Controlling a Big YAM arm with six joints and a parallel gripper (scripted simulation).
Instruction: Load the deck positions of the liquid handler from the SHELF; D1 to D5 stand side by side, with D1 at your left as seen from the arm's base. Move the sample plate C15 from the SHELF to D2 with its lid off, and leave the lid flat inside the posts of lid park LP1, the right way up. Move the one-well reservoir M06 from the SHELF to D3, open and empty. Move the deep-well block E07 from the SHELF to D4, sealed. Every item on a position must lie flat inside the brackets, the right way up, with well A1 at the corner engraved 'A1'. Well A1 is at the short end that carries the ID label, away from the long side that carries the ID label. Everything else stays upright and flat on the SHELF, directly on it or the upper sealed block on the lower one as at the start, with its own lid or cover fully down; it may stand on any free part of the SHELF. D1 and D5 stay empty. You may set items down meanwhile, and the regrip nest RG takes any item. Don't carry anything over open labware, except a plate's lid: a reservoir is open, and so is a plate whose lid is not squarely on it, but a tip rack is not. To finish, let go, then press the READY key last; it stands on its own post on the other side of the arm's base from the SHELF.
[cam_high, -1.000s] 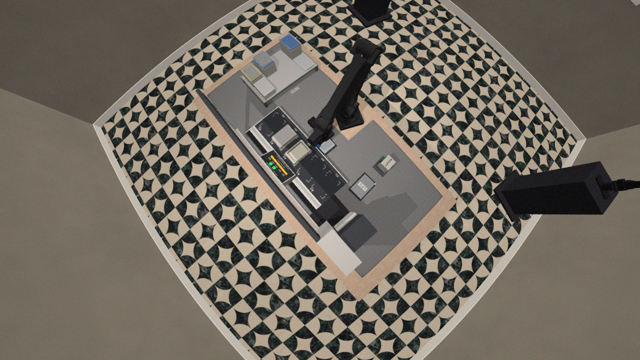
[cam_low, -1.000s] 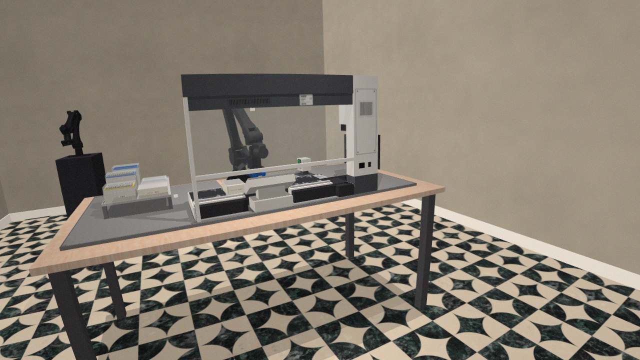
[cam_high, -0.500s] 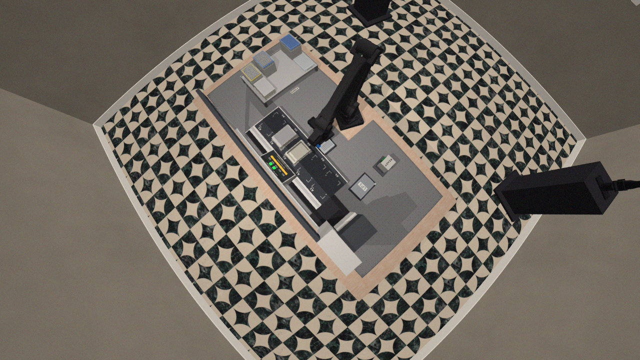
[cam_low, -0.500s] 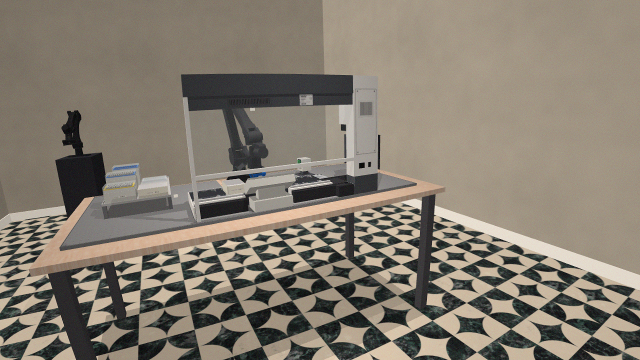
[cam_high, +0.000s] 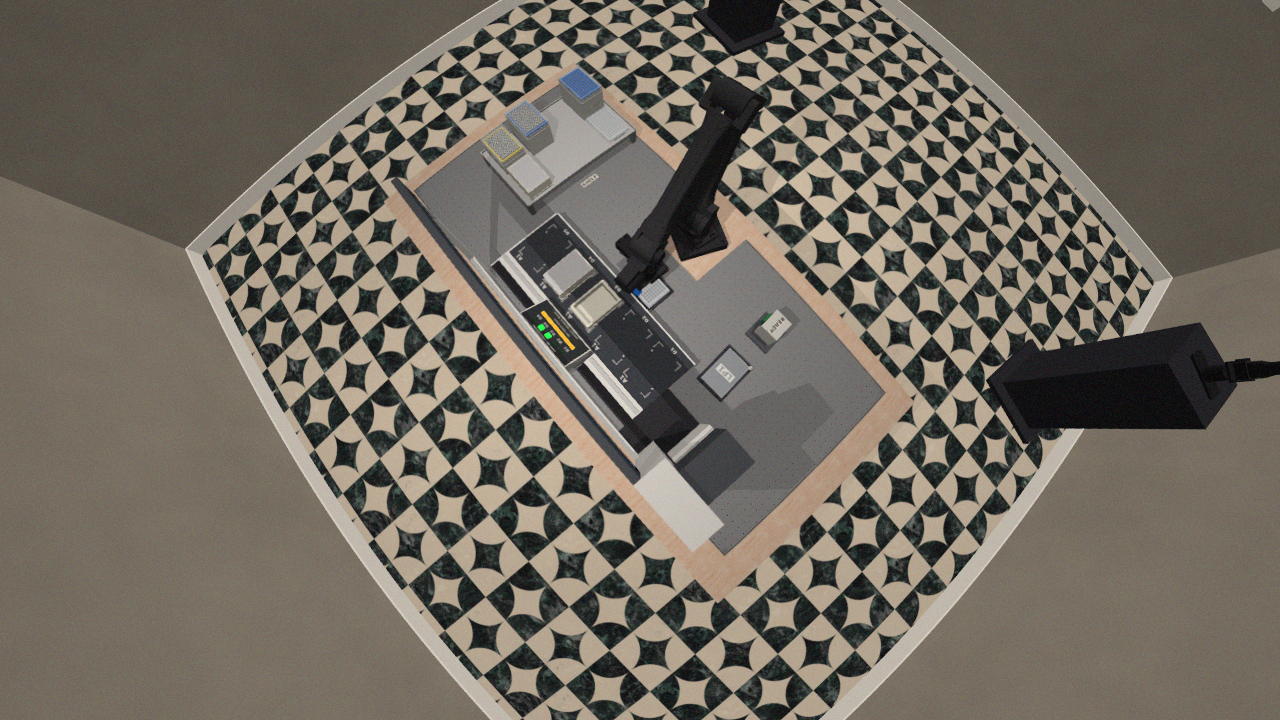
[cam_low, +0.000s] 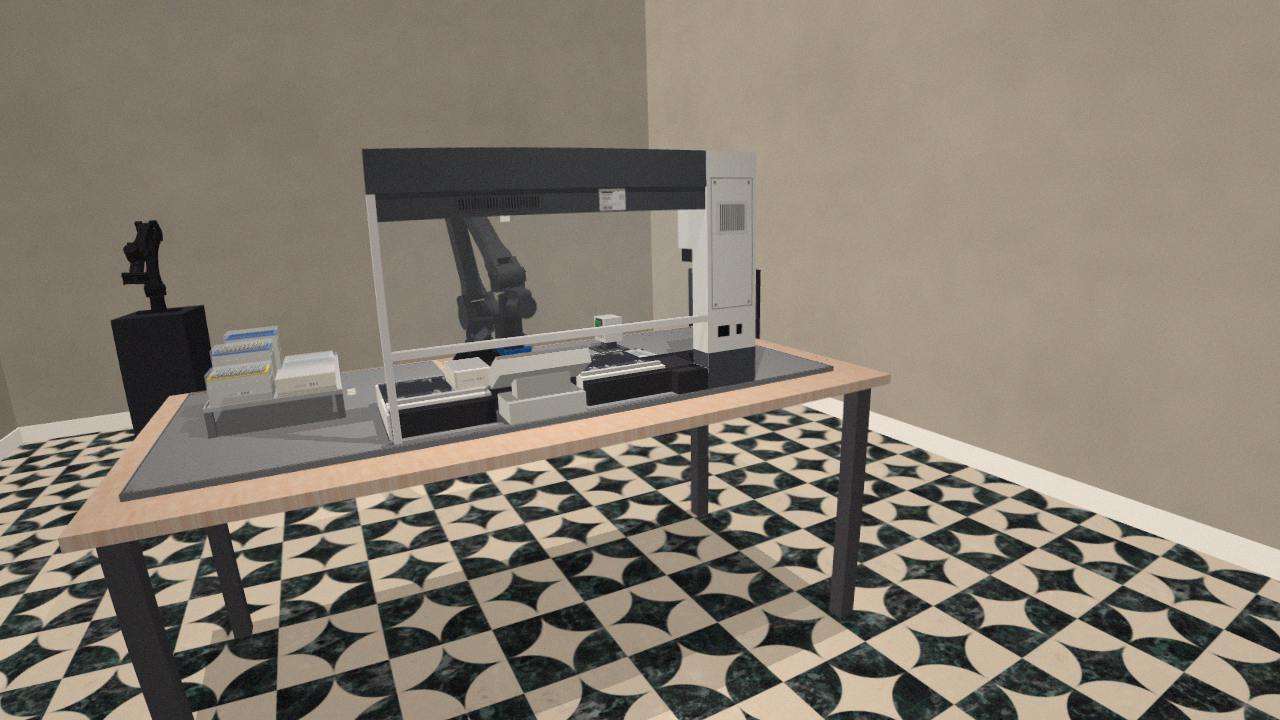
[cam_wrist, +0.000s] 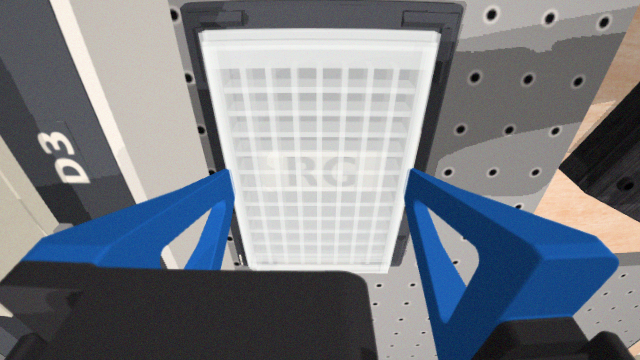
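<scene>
The regrip nest RG is 20 mm below my hand. Round my hand: clear plate lid: 50 mm behind, 360 mm to the left, 10 mm below; then cream one-well reservoir: 170 mm ahead, 10 mm to the right, 30 mm above; then dark lid park LP1: 50 mm behind, 360 mm to the left, 20 mm below.
</scene>
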